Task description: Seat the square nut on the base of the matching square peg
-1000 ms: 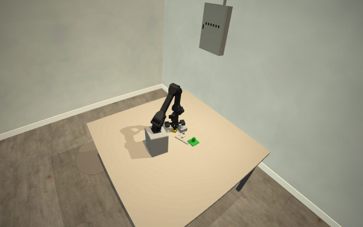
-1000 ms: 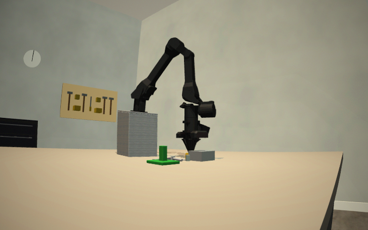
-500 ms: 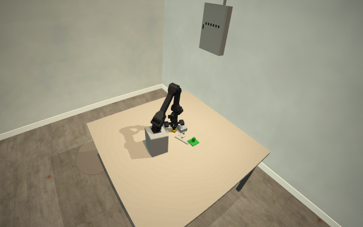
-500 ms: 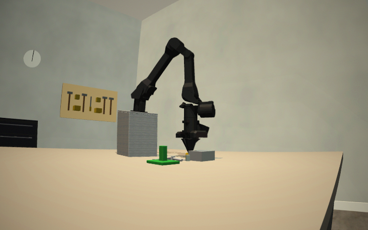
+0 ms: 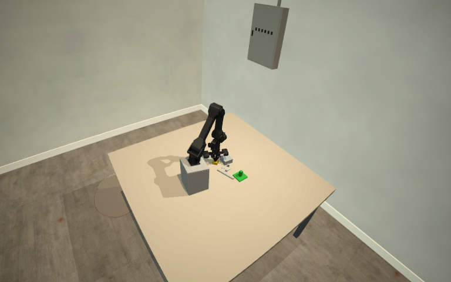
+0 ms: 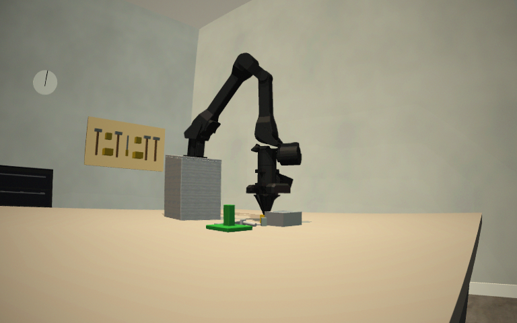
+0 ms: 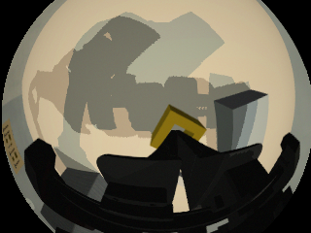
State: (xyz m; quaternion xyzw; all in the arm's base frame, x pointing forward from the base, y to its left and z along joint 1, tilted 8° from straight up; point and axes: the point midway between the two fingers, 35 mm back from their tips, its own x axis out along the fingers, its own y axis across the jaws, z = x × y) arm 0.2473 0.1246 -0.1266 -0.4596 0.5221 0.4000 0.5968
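Right now my hand is 90 mm short of the grey block, 20 mm to the left of it and 30 mm above it. Also, from my hand: grey bolt-like piece: 50 mm ahead, 110 mm to the right, 40 mm below; then thin pale tool-like piece: 10 mm ahead, 140 mm to the right, 50 mm below.
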